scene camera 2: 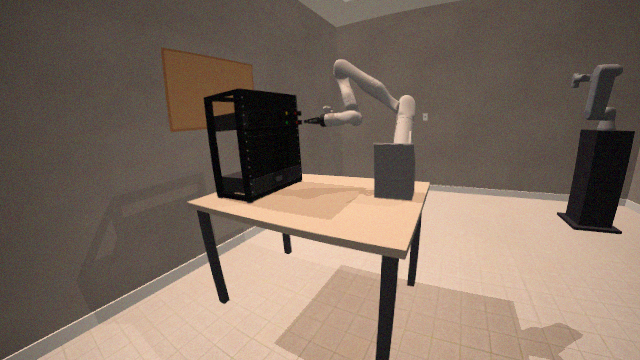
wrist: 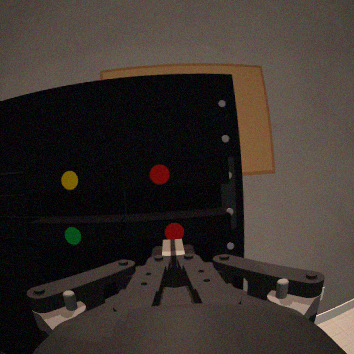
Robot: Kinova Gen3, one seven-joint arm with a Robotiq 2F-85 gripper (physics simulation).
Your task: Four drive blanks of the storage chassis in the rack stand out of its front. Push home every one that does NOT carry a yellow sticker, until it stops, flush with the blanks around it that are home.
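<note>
The black chassis in the rack carries four stickered drive blanks. The blank with the yellow sticker is upper left, with the green-stickered blank below it. The upper red-stickered blank is upper right and the lower red-stickered blank is below it. In the scene view the two red ones stand out visibly; how far the others stand out is too dark to tell. My gripper is shut and empty, its tips close before the lower red blank, covering that sticker's lower edge in the wrist view.
The rack stands on the wooden table. A grey block carries the arm's base. A cork board hangs on the wall behind the rack. Another arm stands on a black pedestal at the far right.
</note>
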